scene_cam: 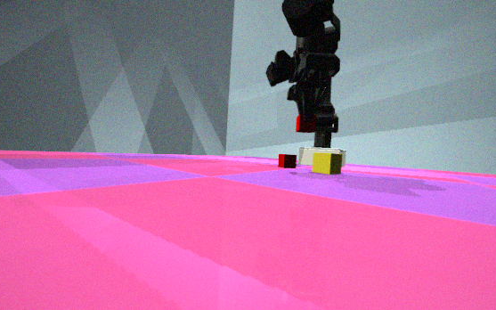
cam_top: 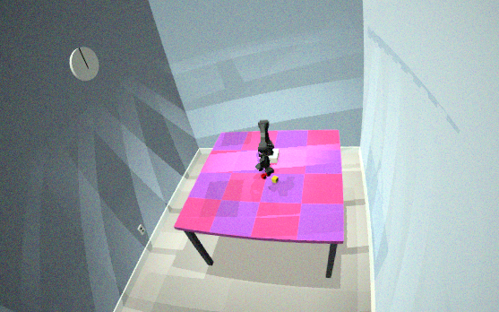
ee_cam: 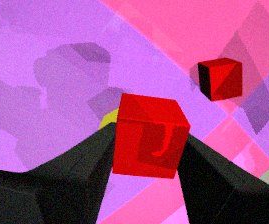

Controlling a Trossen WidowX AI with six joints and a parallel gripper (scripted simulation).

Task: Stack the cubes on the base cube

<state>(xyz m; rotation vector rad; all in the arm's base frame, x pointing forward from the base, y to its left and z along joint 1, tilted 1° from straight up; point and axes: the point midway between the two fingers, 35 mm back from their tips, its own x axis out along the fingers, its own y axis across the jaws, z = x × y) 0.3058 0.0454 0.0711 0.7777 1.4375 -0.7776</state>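
Right now the yellow cube is 2 cm behind my gripper tip, 4 cm to the left of it and 8 cm below it.
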